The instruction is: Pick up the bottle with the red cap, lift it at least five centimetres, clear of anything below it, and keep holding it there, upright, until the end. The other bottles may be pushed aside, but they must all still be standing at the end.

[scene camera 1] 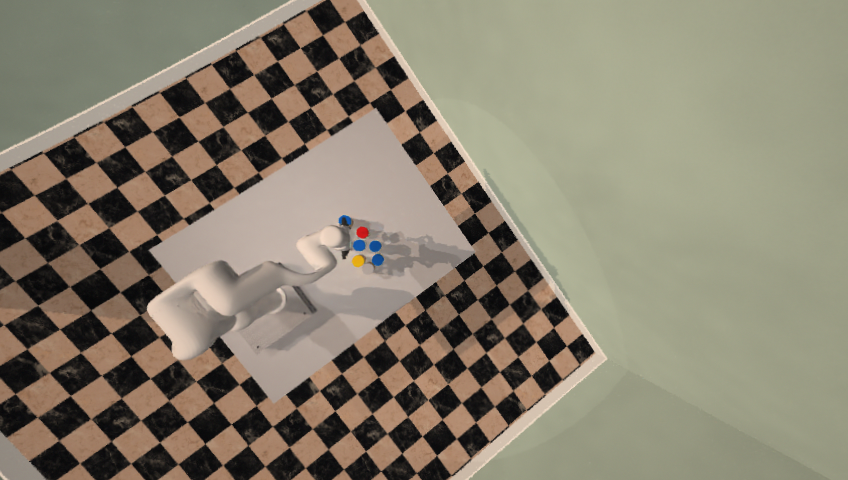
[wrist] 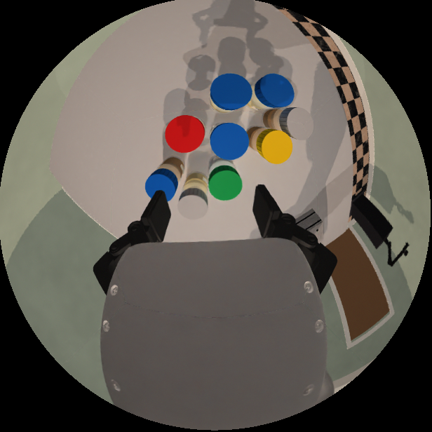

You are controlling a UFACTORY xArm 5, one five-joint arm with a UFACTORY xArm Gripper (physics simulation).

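Seen in the pictures: arm's base at its link origin: (scene camera 1: 272,299).
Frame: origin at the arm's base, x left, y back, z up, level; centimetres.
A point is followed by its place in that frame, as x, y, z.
Observation:
The red-capped bottle (scene camera 1: 362,232) {1.0, -51.1, 3.7} (wrist: 185,134) stands upright. My gripper (scene camera 1: 343,238) {1.8, -44.8, 11.8} (wrist: 210,199) is open and empty, above the near side of the bottle group. In the wrist view the red cap is ahead of the fingertips, left of the middle of the gap. A blue-capped bottle (scene camera 1: 344,220) (wrist: 160,185) is at the left fingertip, partly covered by it. A grey-capped bottle (wrist: 193,206) and a green-capped bottle (wrist: 225,183) show between the fingers; the arm hides them in the scene view. Another blue-capped bottle (scene camera 1: 359,245) {-3.1, -46.4, 3.7} (wrist: 229,141) stands right beside the red one.
Two more blue-capped bottles (scene camera 1: 374,246) {-7.6, -51.7, 3.7} (wrist: 231,92) (scene camera 1: 377,259) {-13.4, -49.2, 3.7} (wrist: 274,90) stand farther out. A yellow-capped bottle (scene camera 1: 357,261) {-8.6, -41.3, 3.8} (wrist: 277,146) and another grey-capped bottle (scene camera 1: 368,268) {-14.3, -43.4, 3.7} (wrist: 300,123) stand to the right. The pale surface (scene camera 1: 285,196) {37.5, -31.1, -6.8} borders a checkered floor (scene camera 1: 321,404).

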